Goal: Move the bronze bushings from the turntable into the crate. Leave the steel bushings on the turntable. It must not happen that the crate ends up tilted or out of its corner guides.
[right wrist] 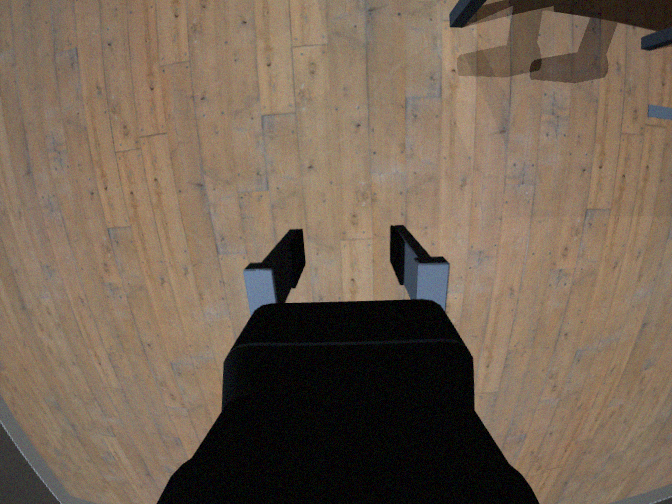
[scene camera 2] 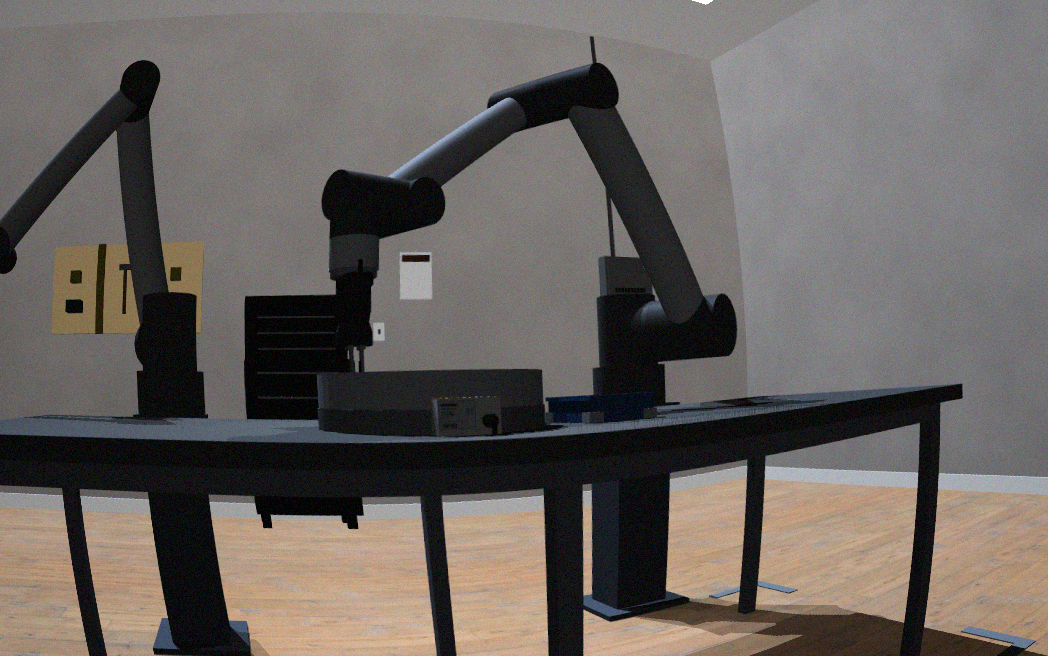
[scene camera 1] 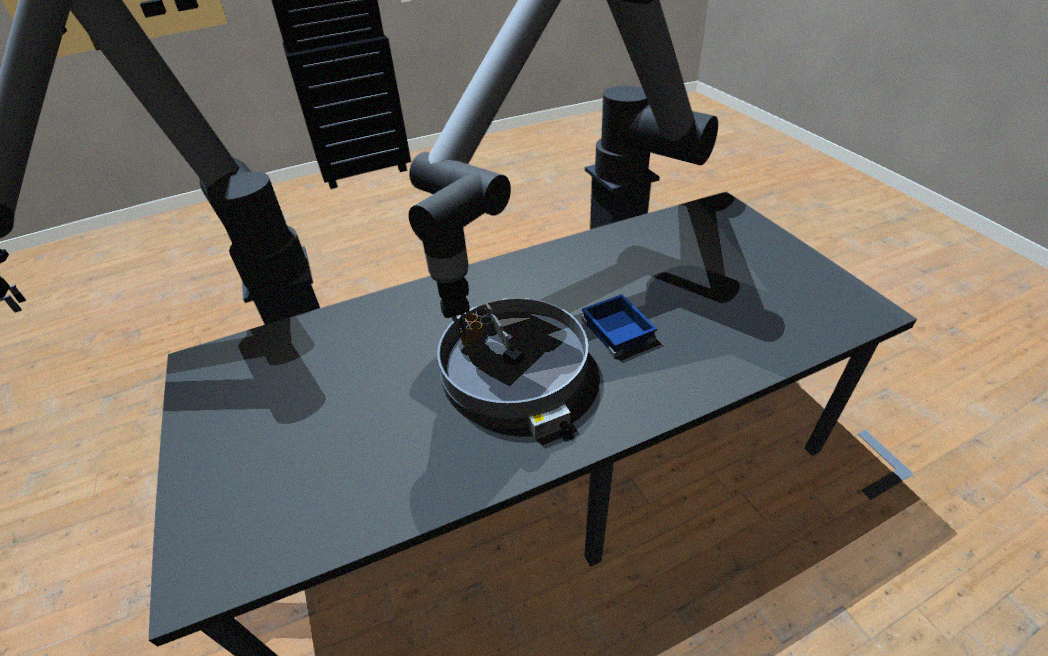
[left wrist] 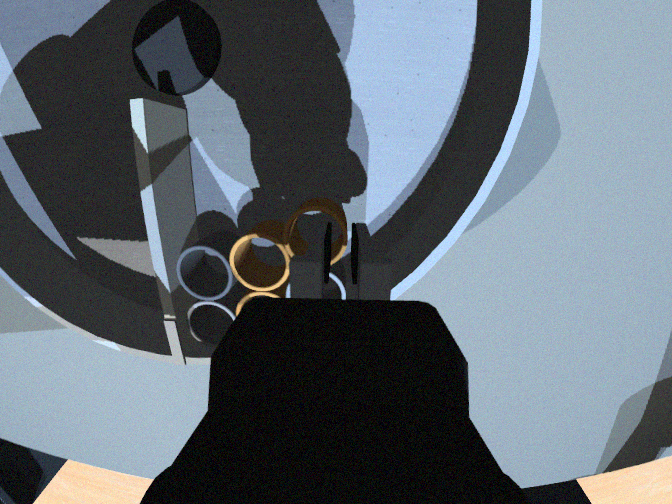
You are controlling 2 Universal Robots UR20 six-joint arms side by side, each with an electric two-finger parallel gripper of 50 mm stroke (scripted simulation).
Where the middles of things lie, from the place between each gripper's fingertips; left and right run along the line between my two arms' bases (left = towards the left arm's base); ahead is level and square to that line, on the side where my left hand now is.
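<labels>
I find the blue crate point(scene camera 1: 622, 321) 460 mm to the left of my left hand, 120 mm ahead of it and 90 mm below it.
</labels>
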